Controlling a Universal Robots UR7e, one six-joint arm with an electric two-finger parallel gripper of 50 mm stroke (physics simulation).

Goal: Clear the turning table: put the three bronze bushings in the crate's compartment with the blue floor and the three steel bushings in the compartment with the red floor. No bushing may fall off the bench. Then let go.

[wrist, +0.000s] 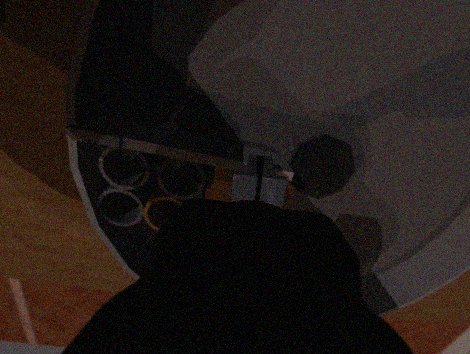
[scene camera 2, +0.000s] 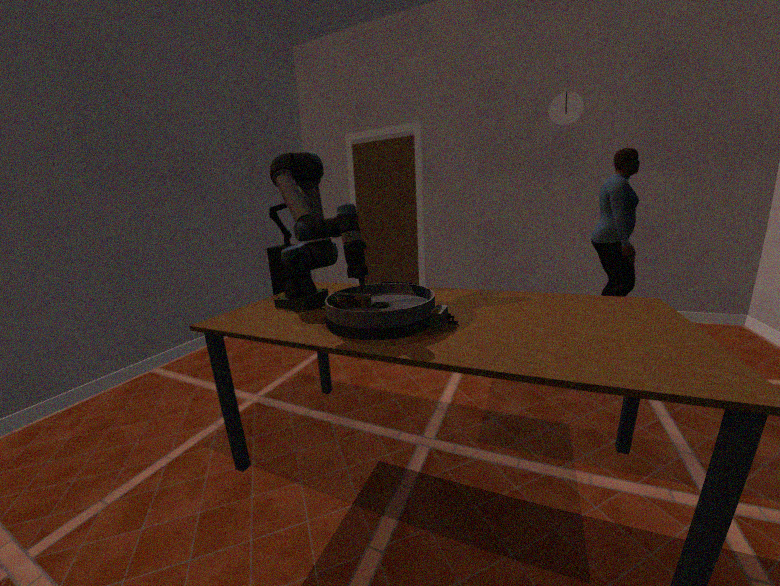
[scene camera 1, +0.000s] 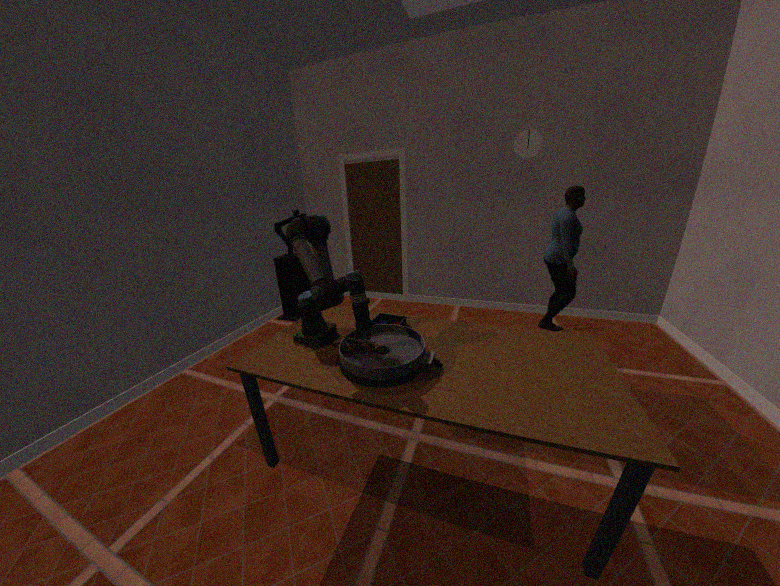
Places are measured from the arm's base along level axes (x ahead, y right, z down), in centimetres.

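Where they show: gripper, fingertip midpoint: (wrist: 258, 170) (scene camera 2: 363, 292) (scene camera 1: 368, 339); arm's base, origin of the base link: (scene camera 2: 301, 293) (scene camera 1: 314, 329).
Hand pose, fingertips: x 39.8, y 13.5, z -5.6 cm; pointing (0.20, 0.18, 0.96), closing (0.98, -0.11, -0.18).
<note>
Each offset is from my fingertips to the top centre of the thing. "spot": to the spot under its first point. Level surfaces: height alone.
The round turning table (scene camera 1: 377, 376) (scene camera 2: 378, 324) has a raised rim and a straight bar {spot: dx -8.0, dy -0.4, dz +0.7 cm} (wrist: 150, 146) across part of it. In the wrist view, three grey steel bushings {dx -10.1, dy +1.9, dz +1.2 cm} (wrist: 101, 162) {dx -10.6, dy +5.8, dz +1.3 cm} (wrist: 125, 225) {dx -5.7, dy +2.2, dz +1.2 cm} (wrist: 182, 196) stand at the left beside the bar. A bronze bushing {dx -6.7, dy +6.0, dz +1.2 cm} (wrist: 146, 212) stands next to them, partly hidden by the gripper's dark body. An orange-brown bronze patch {spot: dx -2.6, dy +2.2, dz +1.4 cm} (wrist: 219, 182) shows left of the fingers, and a smaller one at their right. My gripper (wrist: 258, 170) (scene camera 2: 362, 283) is shut over the turning table, near the bar, with no bushing visible between its fingers. The compartments' coloured floors do not show.
A dark box {dx -0.3, dy -35.1, dz +5.3 cm} (scene camera 1: 390, 319), possibly the crate, stands behind the turning table. A dark hub {dx +7.3, dy +0.8, dz +4.2 cm} (wrist: 322, 165) rises right of the fingers. A small bracket {spot: dx +33.5, dy +0.3, dz +7.4 cm} (scene camera 1: 435, 360) (scene camera 2: 444, 316) sits at the turning table's right side. A person (scene camera 1: 563, 252) (scene camera 2: 616, 220) is beyond the bench {dz +10.3 cm} (scene camera 1: 517, 390) (scene camera 2: 554, 340).
</note>
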